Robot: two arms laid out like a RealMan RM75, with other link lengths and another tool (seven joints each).
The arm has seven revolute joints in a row. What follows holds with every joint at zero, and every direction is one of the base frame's.
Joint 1 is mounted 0.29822 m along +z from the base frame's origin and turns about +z.
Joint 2 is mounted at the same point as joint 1 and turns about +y.
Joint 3 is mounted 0.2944 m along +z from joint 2 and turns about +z.
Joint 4 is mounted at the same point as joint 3 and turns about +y.
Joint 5 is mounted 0.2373 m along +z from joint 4 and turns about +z.
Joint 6 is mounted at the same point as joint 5 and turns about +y.
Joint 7 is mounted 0.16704 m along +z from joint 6 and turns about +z.
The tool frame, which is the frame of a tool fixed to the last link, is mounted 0.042 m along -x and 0.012 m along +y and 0.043 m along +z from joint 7; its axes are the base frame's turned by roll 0, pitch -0.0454 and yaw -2.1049 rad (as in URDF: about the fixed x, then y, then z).
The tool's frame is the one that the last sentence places.
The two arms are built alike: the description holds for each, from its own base.
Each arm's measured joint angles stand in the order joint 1, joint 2, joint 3, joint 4, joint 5, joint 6, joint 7.
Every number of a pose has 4 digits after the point.
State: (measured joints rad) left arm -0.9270 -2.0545 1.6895 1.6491 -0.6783 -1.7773 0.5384; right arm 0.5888 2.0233 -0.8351 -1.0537 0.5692 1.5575 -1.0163
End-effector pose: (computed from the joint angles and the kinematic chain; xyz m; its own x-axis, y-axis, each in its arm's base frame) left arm -0.0776 0.3537 -0.0257 -0.4491 0.8235 0.3467 0.7990 0.5438 -0.2568; right arm 0.2942 0.4437 0.0437 0.2516 0.9257 0.2824 0.9314 -0.3109 0.1894
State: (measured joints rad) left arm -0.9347 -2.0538 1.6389 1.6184 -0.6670 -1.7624 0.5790; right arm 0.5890 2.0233 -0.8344 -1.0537 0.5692 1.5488 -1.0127
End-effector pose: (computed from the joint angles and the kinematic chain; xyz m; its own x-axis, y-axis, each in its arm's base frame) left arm -0.0776 0.3675 -0.0203 -0.4564 0.8160 0.3548 0.8037 0.5491 -0.2293; right arm 0.2946 0.4456 0.0445 0.2528 0.9225 0.2916 0.9306 -0.3143 0.1875
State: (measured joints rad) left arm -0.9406 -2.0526 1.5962 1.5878 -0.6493 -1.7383 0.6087; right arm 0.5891 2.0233 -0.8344 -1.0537 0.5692 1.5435 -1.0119
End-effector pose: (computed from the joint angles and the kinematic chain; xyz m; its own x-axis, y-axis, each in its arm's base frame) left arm -0.0784 0.3816 -0.0157 -0.4667 0.8029 0.3709 0.8055 0.5590 -0.1965; right arm 0.2948 0.4466 0.0450 0.2520 0.9211 0.2968 0.9305 -0.3149 0.1872
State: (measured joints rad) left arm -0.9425 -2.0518 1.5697 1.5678 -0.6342 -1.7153 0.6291; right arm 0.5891 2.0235 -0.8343 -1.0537 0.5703 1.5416 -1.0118
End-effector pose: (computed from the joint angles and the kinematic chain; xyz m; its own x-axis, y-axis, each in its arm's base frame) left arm -0.0795 0.3920 -0.0128 -0.4718 0.7932 0.3849 0.8081 0.5637 -0.1709; right arm 0.2946 0.4470 0.0451 0.2517 0.9206 0.2984 0.9308 -0.3148 0.1859
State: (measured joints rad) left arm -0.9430 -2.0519 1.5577 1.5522 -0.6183 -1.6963 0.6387; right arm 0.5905 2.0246 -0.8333 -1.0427 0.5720 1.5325 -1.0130
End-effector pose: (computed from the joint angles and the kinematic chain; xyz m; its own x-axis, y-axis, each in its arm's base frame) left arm -0.0814 0.3991 -0.0116 -0.4751 0.7840 0.3996 0.8078 0.5686 -0.1554; right arm 0.2955 0.4477 0.0430 0.2557 0.9194 0.2989 0.9306 -0.3178 0.1815
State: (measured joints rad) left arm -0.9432 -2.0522 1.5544 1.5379 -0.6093 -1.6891 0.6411; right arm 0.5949 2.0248 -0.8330 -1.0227 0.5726 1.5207 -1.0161
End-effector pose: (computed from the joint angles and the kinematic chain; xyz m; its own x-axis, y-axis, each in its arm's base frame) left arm -0.0844 0.4020 -0.0118 -0.4802 0.7768 0.4073 0.8023 0.5767 -0.1541; right arm 0.2969 0.4485 0.0394 0.2604 0.9191 0.2956 0.9301 -0.3209 0.1785
